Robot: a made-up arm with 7 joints.
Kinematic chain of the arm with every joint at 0, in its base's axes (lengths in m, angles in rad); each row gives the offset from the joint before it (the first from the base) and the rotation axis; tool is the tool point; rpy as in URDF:
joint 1: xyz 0 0 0.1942 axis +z
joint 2: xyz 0 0 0 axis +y
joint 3: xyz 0 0 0.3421 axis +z
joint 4: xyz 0.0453 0 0 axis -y
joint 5: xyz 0.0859 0 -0.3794 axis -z
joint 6: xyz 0 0 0 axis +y
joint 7: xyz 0.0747 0 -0.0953 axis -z
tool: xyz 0 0 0 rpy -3.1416 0 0
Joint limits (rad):
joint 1: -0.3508..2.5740
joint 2: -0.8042..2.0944
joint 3: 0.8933..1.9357
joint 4: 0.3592..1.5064
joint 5: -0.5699..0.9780
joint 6: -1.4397..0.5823
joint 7: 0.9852..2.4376
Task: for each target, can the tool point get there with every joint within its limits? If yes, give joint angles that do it. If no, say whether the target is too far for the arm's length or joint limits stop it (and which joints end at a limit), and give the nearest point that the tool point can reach.
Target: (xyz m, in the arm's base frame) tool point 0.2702 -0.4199 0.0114
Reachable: no: joint limits stop it (at a limit: joint 1, joint 2, joint 3, joint 4, joint 5) | nearest point 0.0332 -0.2901 0.0298 | short by 0.271 m
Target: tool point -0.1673 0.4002 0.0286
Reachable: yes | joints 0.7585 1.6272 1.4019 0.7132 0.7933 -0.8621 1.3394
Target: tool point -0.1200 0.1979 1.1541
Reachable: no: too far | nearest point -0.1602 0.2641 0.7975 | short by 0.365 m
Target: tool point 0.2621 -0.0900 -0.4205
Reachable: no: joint limits stop it (at a limit: joint 1, joint 2, joint 3, joint 4, joint 5) | nearest point 0.3183 0.1349 -0.2999 | short by 0.261 m
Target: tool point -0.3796 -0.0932 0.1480
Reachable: yes | joints 1.9039 0.5896 1.5006 0.4560 0.3994 0.0228 1.5997
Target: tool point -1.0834 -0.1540 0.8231
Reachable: no: too far | nearest point -0.6097 -0.0867 0.5481 | short by 0.552 m
